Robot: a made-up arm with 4 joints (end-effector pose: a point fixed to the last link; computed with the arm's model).
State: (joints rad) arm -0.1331 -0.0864 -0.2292 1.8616
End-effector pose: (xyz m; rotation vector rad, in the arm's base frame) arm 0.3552 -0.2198 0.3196 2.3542 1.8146 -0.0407
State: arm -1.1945 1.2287 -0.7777 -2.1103
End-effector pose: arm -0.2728 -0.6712 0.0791 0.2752 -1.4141 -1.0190
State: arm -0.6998 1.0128 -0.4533 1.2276
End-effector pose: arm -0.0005 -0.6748 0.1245 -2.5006 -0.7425 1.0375
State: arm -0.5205 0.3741 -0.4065 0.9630
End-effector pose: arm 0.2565 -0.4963 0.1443 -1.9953 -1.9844 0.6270
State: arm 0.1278 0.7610 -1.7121 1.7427
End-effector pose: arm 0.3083 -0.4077 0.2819 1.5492 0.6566 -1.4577
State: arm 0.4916 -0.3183 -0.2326 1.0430
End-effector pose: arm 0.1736 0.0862 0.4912 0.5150 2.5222 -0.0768
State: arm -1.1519 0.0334 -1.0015 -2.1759
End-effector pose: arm 0.1304 -0.4679 -0.1034 1.6360 -1.0479 -0.6391
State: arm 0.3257 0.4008 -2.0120 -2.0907
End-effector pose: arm 0.3356 -0.1935 0.3487 0.7067 -0.6866 0.9731
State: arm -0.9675 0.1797 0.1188 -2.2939
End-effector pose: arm 0.1100 -0.5926 -0.0076 1.9388 -2.1228 -0.8950
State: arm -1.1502 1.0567 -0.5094 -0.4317
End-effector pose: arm -0.2018 -0.6669 0.0555 -1.0465 -1.4232 0.1696
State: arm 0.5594 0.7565 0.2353 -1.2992
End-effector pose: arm 0.1762 -0.3646 0.5629 -1.1873 2.4131 -0.2894
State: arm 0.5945 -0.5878 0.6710 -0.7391
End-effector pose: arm 0.1420 0.1071 0.4950 -2.2984 1.9015 0.2822
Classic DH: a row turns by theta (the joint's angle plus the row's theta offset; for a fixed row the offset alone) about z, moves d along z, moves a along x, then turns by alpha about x. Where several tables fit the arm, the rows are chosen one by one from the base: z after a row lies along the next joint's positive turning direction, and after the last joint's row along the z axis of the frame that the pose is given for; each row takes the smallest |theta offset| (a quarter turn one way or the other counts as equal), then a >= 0, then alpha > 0; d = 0 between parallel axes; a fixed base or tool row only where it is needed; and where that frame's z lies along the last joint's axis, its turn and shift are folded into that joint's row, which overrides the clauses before.
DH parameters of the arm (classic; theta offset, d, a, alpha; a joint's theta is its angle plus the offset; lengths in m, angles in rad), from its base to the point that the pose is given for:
base (fixed): -0.3821 0.0272 -0.0948 0.8867
joint 1: 0 0.302 0.1158 2.2549
joint 2: 1.1887 -0.0448 0.0236 1.5708
joint 3: -0.0485 0.4159 -0.001 -1.4719
joint 4: 0.4567 -0.2467 -0.0009 -0.1101
tool (fixed): 1.1165 0.133 0 0

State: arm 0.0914 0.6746 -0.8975 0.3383
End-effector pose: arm 0.2923 -0.3830 0.3555 -1.3247 -2.4998 1.2848
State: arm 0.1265 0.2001 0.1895 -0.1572
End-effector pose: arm 0.3027 -0.2902 0.4238 -0.0681 3.0246 0.2093
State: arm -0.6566 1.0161 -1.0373 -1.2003
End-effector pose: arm 0.0256 -0.6443 0.1025 0.0200 -1.5943 0.0989
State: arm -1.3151 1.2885 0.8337 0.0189
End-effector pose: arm -0.4060 -0.6045 0.2142 -2.6786 -1.2051 -0.1451
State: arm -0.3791 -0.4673 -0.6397 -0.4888
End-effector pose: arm 0.3071 -0.1249 0.2354 1.0672 -2.5741 0.6593
